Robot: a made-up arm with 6 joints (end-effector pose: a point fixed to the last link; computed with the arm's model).
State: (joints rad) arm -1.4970 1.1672 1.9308 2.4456 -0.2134 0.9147
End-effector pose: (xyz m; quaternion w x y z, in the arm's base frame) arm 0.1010 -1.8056 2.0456 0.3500 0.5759 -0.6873 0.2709
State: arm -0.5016 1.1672 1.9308 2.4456 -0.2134 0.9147
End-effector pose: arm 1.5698 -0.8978 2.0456 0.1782 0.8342 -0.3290 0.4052
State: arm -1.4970 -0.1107 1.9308 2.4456 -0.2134 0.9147
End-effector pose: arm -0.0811 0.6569 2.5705 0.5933 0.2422 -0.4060 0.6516
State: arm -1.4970 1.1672 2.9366 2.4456 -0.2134 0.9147
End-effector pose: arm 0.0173 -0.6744 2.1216 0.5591 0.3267 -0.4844 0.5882
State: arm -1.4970 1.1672 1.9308 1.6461 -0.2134 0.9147
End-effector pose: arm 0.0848 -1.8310 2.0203 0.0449 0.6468 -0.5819 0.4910
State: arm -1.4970 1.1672 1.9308 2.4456 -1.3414 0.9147
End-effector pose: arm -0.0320 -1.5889 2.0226 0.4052 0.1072 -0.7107 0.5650
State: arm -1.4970 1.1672 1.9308 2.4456 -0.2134 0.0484
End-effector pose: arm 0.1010 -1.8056 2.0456 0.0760 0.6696 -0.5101 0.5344
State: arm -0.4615 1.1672 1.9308 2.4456 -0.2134 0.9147
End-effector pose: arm 1.6045 -0.8342 2.0456 0.1701 0.8406 -0.3122 0.4087
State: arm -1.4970 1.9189 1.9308 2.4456 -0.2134 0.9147
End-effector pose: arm 0.1399 -2.3319 0.5842 0.1334 0.6712 -0.7291 -0.0152
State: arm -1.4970 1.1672 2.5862 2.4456 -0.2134 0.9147
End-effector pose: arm 0.0466 -1.0705 2.2276 0.5000 0.4265 -0.5721 0.4908
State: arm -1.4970 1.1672 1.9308 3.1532 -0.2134 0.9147
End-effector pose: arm 0.1333 -1.7950 2.0541 0.5754 0.4367 -0.6904 0.0392
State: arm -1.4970 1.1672 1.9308 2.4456 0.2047 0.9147
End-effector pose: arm 0.1682 -1.8537 1.9910 0.3000 0.7107 -0.6220 0.1346
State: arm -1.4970 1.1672 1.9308 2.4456 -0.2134 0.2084
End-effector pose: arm 0.1010 -1.8056 2.0456 0.1293 0.6614 -0.5512 0.4919
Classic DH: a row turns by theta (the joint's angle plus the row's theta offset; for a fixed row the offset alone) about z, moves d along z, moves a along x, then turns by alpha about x. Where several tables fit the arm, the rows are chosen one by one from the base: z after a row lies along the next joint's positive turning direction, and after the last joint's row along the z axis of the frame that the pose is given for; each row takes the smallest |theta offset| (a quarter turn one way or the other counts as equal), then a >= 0, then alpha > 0; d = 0 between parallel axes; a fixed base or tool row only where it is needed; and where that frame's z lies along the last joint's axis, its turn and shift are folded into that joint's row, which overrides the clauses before.
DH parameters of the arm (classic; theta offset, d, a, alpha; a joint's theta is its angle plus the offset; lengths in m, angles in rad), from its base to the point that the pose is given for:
joint 1: 0 0.6462 0.2202 -1.5708
joint 2: -1.5708 0 1.0348 3.1416
joint 3: 0 0 0.2385 -1.5708
joint 4: 0 -0.9129 0 1.5708
joint 5: 0 0 0 -1.5708
joint 6: 1.5708 -0.2388 0 1.5708
tool (fixed): -1.5708 0 0 0

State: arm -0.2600 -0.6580 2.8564 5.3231 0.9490 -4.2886
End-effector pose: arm -1.2633 0.1715 0.7560 0.2287 -0.4266 0.8140 0.3210
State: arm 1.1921 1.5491 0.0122 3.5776 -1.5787 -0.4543
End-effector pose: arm 0.5497 1.6543 -0.2264 0.1635 -0.6667 -0.7124 0.1457
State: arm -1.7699 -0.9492 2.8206 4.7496 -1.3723 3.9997
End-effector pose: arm 0.4791 1.1915 0.4987 0.9980 0.0446 0.0428 -0.0101
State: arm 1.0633 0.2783 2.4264 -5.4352 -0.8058 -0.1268
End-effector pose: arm 0.0214 -0.2274 2.4767 0.8051 0.3058 -0.5065 0.0410
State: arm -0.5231 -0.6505 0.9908 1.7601 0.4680 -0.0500
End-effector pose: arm -0.5565 0.4431 2.5775 0.2124 -0.7583 -0.3815 -0.4841
